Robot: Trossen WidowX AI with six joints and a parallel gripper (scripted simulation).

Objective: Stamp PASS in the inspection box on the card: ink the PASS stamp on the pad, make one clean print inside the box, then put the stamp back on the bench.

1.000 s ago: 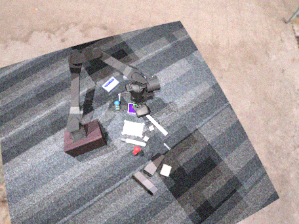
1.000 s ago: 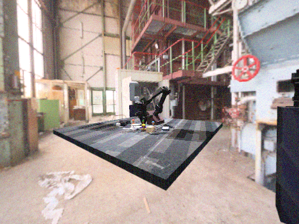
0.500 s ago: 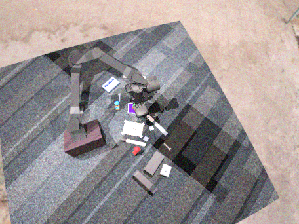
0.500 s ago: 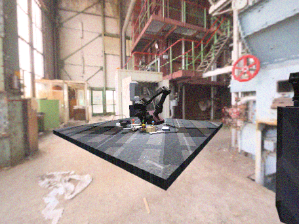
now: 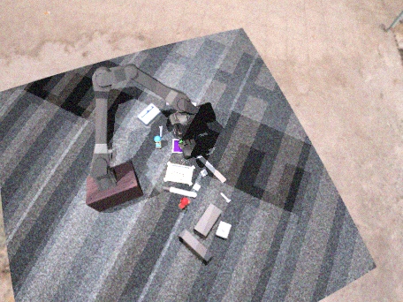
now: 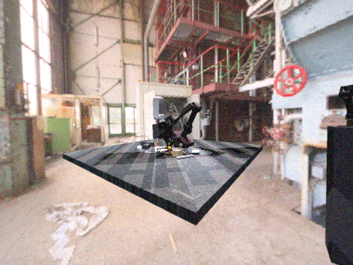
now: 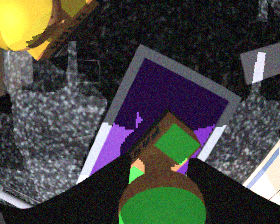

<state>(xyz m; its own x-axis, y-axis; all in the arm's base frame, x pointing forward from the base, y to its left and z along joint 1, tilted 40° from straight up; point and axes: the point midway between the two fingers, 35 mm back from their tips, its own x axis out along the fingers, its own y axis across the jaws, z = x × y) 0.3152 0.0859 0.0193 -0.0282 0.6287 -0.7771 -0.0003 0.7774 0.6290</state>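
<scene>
The green-knobbed stamp lies right at my gripper tip. The rest, counted from my gripper tip: ink pad (3 cm below); blue-topped stamp (9 cm behind, 5 cm to the left, 2 cm below); card (10 cm to the right, 6 cm behind, 4 cm below).
</scene>
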